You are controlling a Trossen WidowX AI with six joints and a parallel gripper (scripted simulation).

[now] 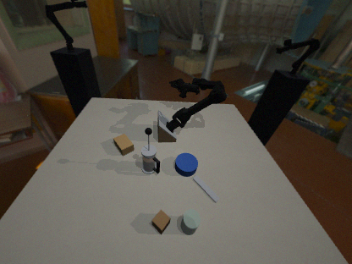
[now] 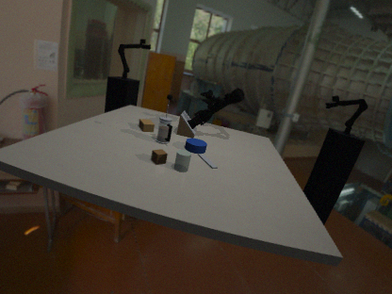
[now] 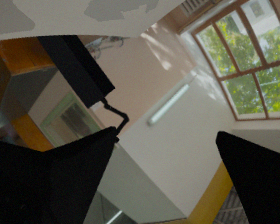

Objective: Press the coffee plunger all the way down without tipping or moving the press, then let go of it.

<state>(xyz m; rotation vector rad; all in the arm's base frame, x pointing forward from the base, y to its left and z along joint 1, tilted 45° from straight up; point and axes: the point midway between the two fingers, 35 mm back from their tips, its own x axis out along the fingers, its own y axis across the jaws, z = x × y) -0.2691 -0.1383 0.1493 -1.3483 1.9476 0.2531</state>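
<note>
The coffee press is 570 mm ahead of my gripper tip, 100 mm below it and 40 mm to the right of it. From my gripper tip the other things lie so: grey flat stick (650 mm ahead, 230 mm to the left, 230 mm below); then tan box (440 mm ahead, 230 mm to the right, 210 mm below); then blue disc (540 mm ahead, 210 mm below, 140 mm to the left).
</note>
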